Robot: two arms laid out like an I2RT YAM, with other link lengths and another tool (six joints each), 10 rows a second.
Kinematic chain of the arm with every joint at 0, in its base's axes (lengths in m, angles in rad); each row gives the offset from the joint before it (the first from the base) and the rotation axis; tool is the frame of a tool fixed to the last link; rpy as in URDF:
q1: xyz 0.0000 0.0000 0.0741 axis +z
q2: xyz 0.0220 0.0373 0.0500 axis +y
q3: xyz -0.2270 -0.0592 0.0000 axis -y
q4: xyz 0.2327 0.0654 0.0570 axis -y
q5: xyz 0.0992 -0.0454 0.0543 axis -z
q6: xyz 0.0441 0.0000 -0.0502 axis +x
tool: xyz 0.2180 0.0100 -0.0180 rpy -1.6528 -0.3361 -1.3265
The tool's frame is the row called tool.
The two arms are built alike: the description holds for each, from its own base.
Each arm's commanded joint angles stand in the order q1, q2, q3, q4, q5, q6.
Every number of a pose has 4 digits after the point.
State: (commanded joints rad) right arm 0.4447 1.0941 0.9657 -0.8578 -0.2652 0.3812; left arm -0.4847 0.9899 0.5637 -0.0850 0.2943 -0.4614
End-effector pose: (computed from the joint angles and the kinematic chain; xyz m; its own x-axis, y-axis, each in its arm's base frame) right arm 0.2720 0.2207 0.0575 0.5889 -0.6932 -0.4156 -0.7718 -0.3297 -0.5438; left arm 0.3449 -0.2687 0.0838 -0.0089 -0.7985 0.6019 -0.7831 -0.3688 -0.5008
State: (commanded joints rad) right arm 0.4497 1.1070 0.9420 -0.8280 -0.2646 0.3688; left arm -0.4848 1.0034 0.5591 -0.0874 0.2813 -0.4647
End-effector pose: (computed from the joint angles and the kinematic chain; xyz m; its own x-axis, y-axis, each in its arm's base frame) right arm 0.2722 0.2224 0.0486 0.5990 -0.6877 -0.4102 -0.7669 -0.3453 -0.5410; left arm 0.3452 -0.2652 0.0747 0.0116 -0.8064 0.5912 -0.7869 -0.3722 -0.4922
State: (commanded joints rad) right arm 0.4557 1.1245 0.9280 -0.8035 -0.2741 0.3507; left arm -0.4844 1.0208 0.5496 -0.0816 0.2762 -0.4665
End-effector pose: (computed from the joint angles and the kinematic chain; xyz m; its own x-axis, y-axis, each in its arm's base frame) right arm 0.2711 0.2265 0.0420 0.6160 -0.6730 -0.4094 -0.7584 -0.3662 -0.5392; left arm 0.3442 -0.2631 0.0641 0.0271 -0.8128 0.5819 -0.7939 -0.3713 -0.4816
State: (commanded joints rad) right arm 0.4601 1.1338 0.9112 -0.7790 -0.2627 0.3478; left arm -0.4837 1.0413 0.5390 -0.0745 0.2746 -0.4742
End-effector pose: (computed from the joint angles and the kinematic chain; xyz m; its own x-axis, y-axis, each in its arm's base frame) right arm 0.2733 0.2260 0.0356 0.6181 -0.6768 -0.3999 -0.7560 -0.3722 -0.5385; left arm 0.3422 -0.2615 0.0524 0.0468 -0.8169 0.5749 -0.8037 -0.3726 -0.4639
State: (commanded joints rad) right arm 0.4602 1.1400 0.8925 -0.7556 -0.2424 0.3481; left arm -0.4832 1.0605 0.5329 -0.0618 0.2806 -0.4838
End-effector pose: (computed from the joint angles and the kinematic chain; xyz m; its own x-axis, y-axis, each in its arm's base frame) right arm 0.2771 0.2223 0.0285 0.6129 -0.6899 -0.3852 -0.7568 -0.3724 -0.5372; left arm 0.3408 -0.2624 0.0454 0.0580 -0.8153 0.5761 -0.8120 -0.3743 -0.4479
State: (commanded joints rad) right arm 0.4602 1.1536 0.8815 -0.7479 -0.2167 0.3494; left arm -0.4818 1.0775 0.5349 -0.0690 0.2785 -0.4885
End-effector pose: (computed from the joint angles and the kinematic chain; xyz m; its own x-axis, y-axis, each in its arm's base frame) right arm 0.2787 0.2159 0.0193 0.6004 -0.7088 -0.3703 -0.7655 -0.3753 -0.5227; left arm 0.3393 -0.2605 0.0375 0.0752 -0.8199 0.5676 -0.8196 -0.3751 -0.4332
